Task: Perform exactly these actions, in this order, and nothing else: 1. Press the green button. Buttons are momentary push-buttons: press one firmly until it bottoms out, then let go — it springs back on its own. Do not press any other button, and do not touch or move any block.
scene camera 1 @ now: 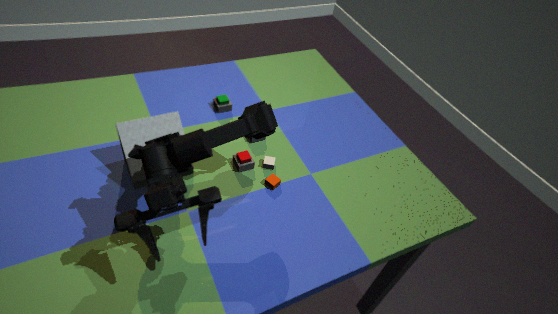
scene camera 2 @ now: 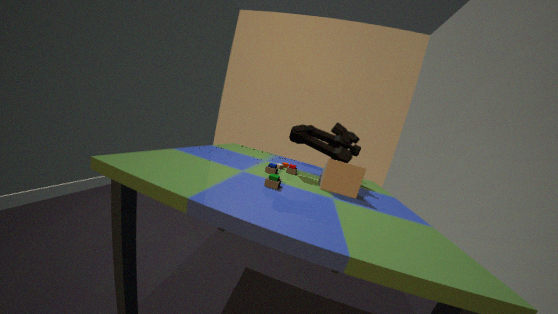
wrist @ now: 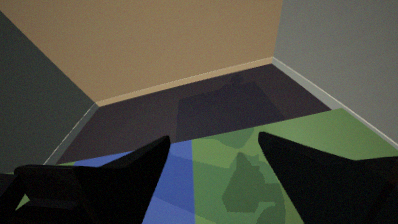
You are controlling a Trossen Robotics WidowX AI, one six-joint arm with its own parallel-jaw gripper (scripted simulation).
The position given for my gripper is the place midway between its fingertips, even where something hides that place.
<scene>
My gripper [scene camera 1: 182, 253] is open, holding nothing.
My gripper is seen too in the wrist view [wrist: 213, 138].
</scene>
